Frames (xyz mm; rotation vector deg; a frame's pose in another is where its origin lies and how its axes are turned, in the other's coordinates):
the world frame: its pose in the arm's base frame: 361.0 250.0 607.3 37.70 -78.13 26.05
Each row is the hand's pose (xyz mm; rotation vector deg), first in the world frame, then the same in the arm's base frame.
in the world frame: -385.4 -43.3 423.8 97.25 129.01 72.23
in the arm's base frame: 11.3 -35.8 252.2 -0.75 77.37 133.90
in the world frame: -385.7 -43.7 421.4 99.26 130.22 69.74
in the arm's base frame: 13.3 -34.4 251.7 1.25 79.71 133.00
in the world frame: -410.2 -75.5 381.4 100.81 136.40 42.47
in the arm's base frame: 59.6 -29.5 219.4 16.89 86.64 116.74
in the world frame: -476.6 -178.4 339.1 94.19 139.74 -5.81
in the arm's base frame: 146.9 -72.6 134.0 39.22 92.45 83.49
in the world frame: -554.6 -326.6 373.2 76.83 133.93 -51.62
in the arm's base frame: 205.1 -199.4 35.2 54.50 91.47 46.05
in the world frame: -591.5 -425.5 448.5 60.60 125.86 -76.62
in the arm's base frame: 207.5 -320.2 -11.9 59.72 87.16 21.76
